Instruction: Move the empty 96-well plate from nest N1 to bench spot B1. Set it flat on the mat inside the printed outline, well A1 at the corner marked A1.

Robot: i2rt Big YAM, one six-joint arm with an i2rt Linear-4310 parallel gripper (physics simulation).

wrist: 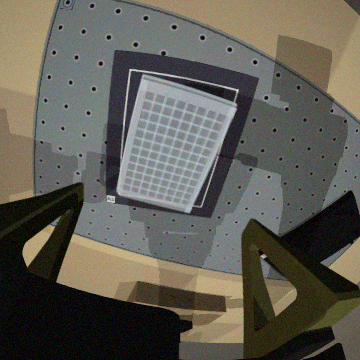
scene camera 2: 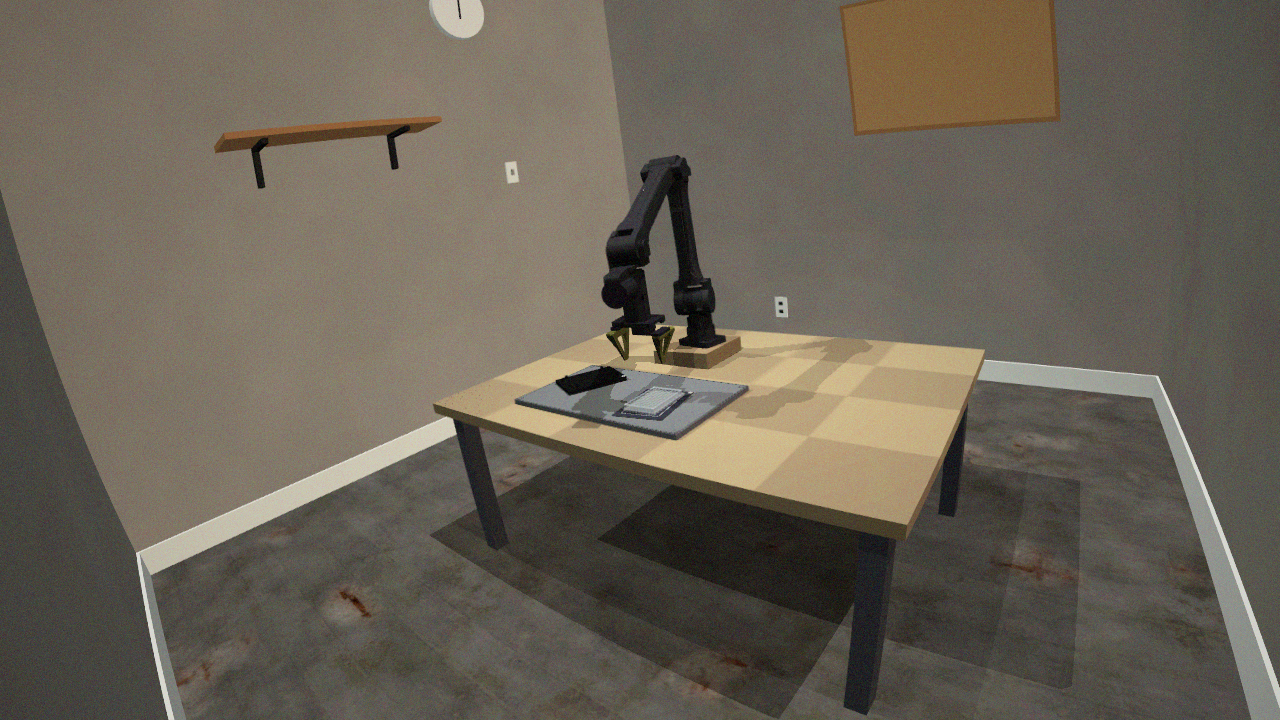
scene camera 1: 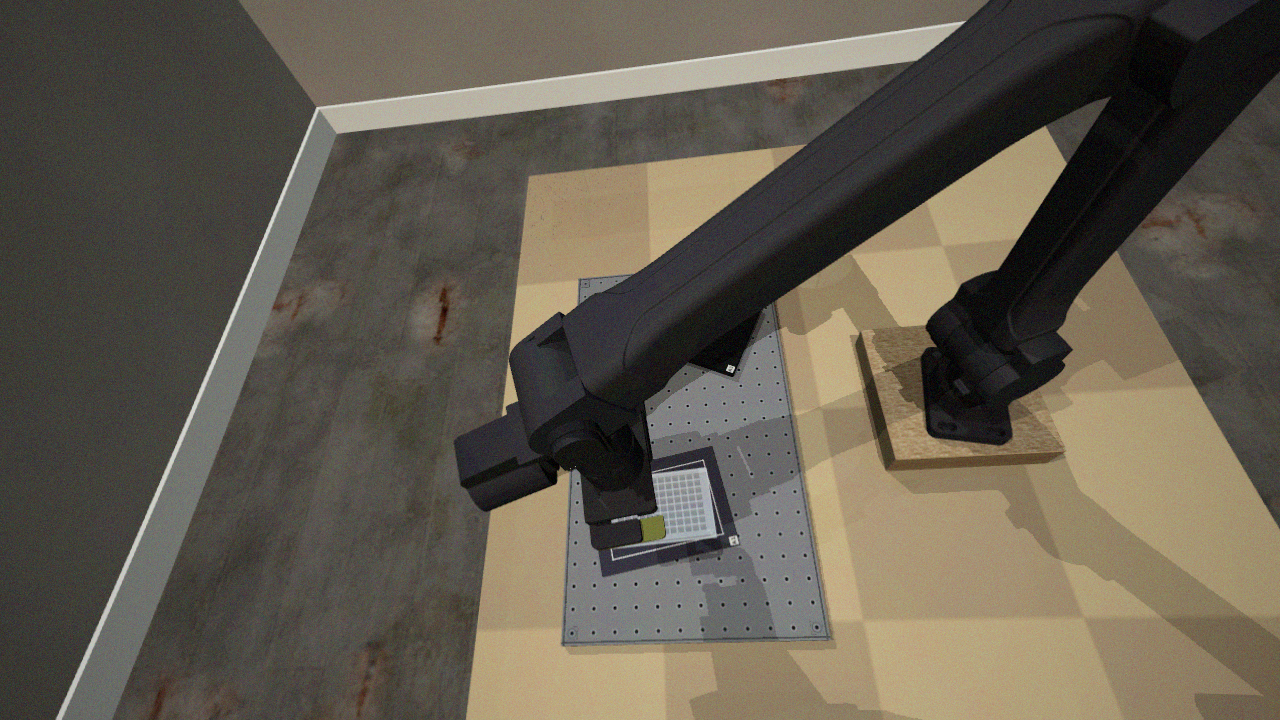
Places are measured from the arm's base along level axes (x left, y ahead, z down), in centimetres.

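Pixels of known places: gripper, fingertip midpoint: (wrist: 166, 211) (scene camera 2: 644, 361) (scene camera 1: 634, 487); arm's base, link origin: (scene camera 2: 702, 342) (scene camera 1: 961, 396).
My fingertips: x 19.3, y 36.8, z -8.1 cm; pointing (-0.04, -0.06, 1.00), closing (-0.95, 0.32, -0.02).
Ahead of a thing's pixels: the offset from my fingertips to its middle. "spot": to the spot under its first point. Level surfaces: height alone.
The clear 96-well plate @[dx -0.7, dy -1.8, dz +10.1 cm] (scene camera 1: 687, 503) (scene camera 2: 656, 400) (wrist: 172, 150) lies on the dark mat @[dz +10.8 cm] (scene camera 1: 721, 501) (wrist: 122, 62). In the wrist view it looks slightly turned against the white printed outline @[spot: dx +5.0, dy +0.3, dz +10.8 cm] (wrist: 127, 100), with uneven gaps and its lower right corner at or over the line. The A1 label @[spot: dx +1.7, dy -11.1, dz +10.8 cm] (scene camera 1: 733, 540) (wrist: 110, 199) is beside one plate corner; well A1 on the plate cannot be made out. My gripper (scene camera 2: 643, 360) (wrist: 166, 211) is open and empty, raised above the plate, its olive fingers apart from it. The arm hides part of the plate in scene camera 1.
A black nest @[dx -28.0, dy -2.4, dz +9.9 cm] (scene camera 1: 729, 344) (scene camera 2: 590, 380) (wrist: 325, 230) stands on the grey perforated board (scene camera 1: 608, 617) (scene camera 2: 684, 429) (wrist: 75, 115), partly hidden by the arm in scene camera 1. The arm's wooden base block (scene camera 1: 984, 454) (scene camera 2: 723, 351) stands beside the board.
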